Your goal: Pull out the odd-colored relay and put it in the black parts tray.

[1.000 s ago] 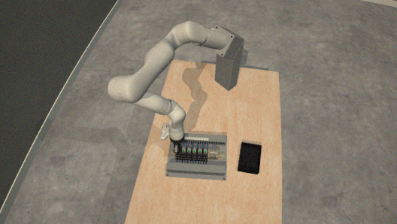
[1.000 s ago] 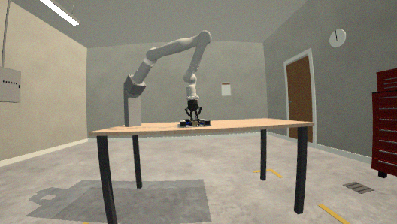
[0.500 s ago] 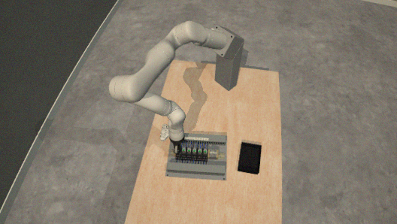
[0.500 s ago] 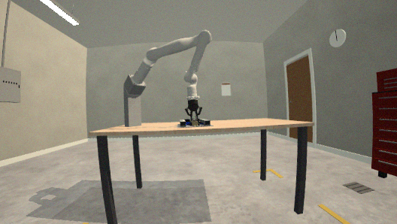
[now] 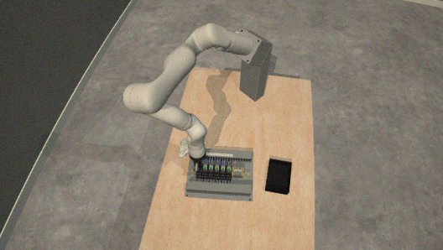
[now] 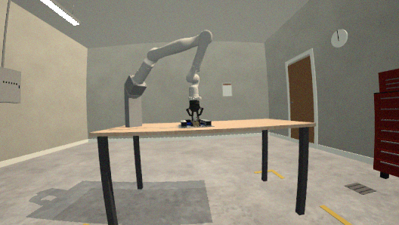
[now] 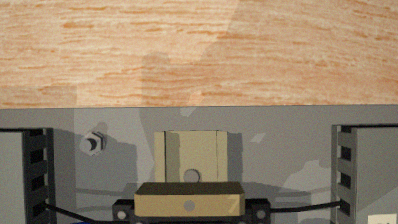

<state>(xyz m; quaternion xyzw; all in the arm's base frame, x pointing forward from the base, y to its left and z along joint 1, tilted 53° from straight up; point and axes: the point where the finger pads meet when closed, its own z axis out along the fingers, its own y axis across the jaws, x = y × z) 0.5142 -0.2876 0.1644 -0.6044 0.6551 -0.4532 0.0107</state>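
Now: the relay 10 mm below my hand. The rest, counted from my hand: grey relay panel (100 mm to the left, 40 mm below, 30 mm ahead); then black parts tray (360 mm to the left, 130 mm ahead, 40 mm below).
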